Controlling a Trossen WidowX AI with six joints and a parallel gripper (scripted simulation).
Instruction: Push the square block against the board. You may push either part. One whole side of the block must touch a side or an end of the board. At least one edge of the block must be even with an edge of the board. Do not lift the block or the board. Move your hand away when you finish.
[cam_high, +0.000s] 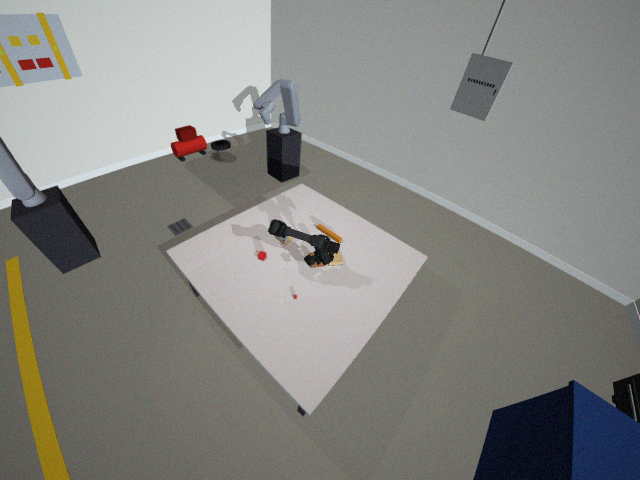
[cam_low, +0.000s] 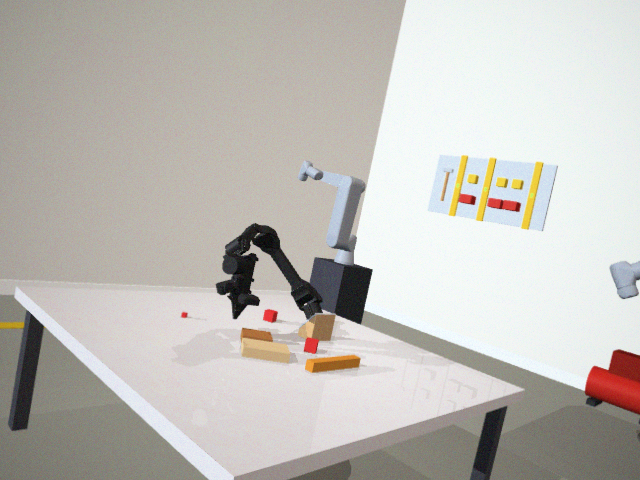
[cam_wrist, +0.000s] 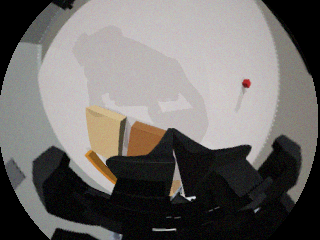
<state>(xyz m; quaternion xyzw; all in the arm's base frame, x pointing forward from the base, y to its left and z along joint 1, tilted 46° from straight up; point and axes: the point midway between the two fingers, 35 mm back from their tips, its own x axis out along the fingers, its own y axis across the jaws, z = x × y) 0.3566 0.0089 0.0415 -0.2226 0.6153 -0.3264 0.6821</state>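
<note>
Now: gripper tip 60 mm to the right of the brown square block, 60 mm past it and 50 mm above it. Also, from my gripper tip: tan board: 170 mm to the left, 50 mm below, 10 mm behind; long thin orange bar: 310 mm to the left, 180 mm behind, 50 mm below; tiny red cube: 230 mm to the right, 60 mm below, 50 mm ahead.
</note>
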